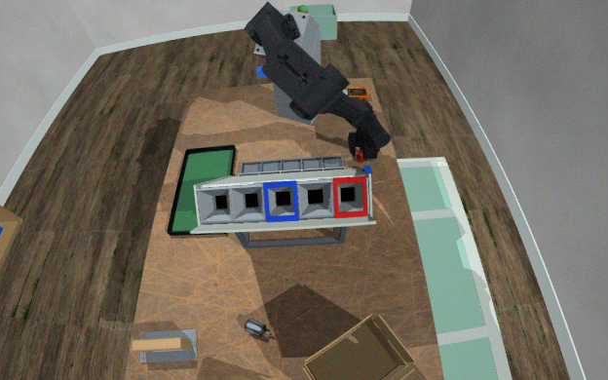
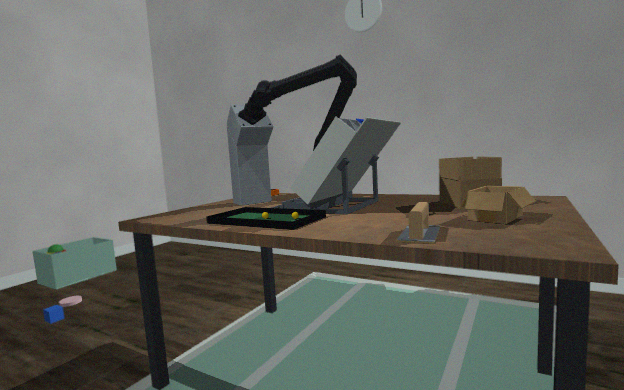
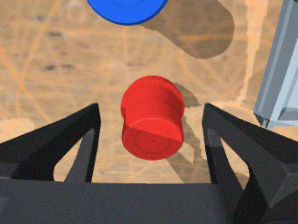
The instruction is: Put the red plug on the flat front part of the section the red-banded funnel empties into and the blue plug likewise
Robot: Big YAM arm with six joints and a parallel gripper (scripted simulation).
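My gripper is now 10 mm above the red plug. Also, from my hand: blue plug (70 mm ahead, 20 mm to the right, 10 mm below); then cover (320 mm to the right, 180 mm above, 110 mm ahead); then green marble tray (590 mm to the right, 110 mm behind, 20 mm below).
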